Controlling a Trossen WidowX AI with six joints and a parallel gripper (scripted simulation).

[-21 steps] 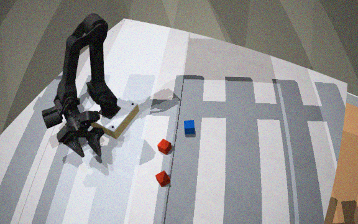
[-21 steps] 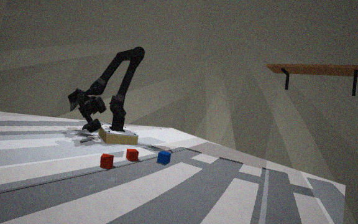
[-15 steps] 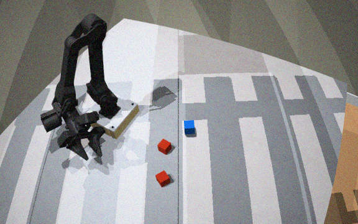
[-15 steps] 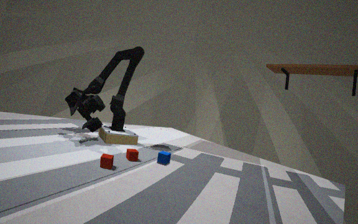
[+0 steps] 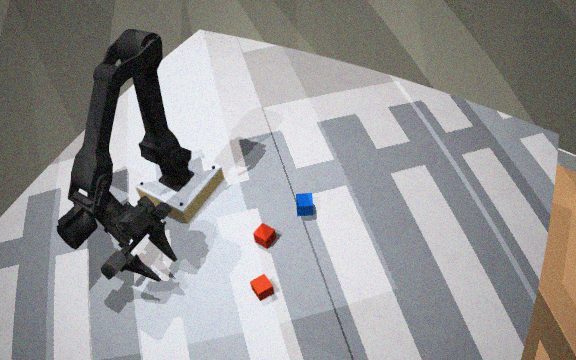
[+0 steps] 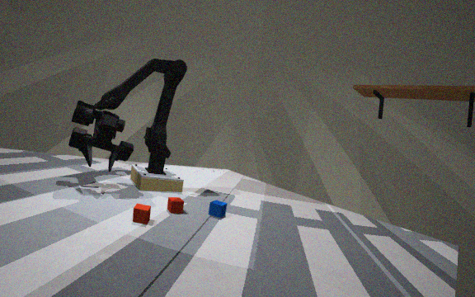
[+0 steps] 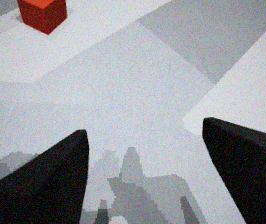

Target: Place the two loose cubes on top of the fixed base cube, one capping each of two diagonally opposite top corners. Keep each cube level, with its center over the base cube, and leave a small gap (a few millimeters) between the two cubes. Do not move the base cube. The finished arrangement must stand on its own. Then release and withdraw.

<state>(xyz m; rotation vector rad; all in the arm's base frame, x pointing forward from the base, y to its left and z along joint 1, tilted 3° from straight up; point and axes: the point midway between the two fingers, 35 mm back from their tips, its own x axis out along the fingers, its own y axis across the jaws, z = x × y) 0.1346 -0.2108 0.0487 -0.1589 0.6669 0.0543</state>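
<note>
My gripper tip is now 120 mm short of the blue cube, 310 mm to the right of it and 60 mm above it. Also, from my gripper tip: red cube 90 mm ahead, 190 mm to the left, 60 mm below.
</note>
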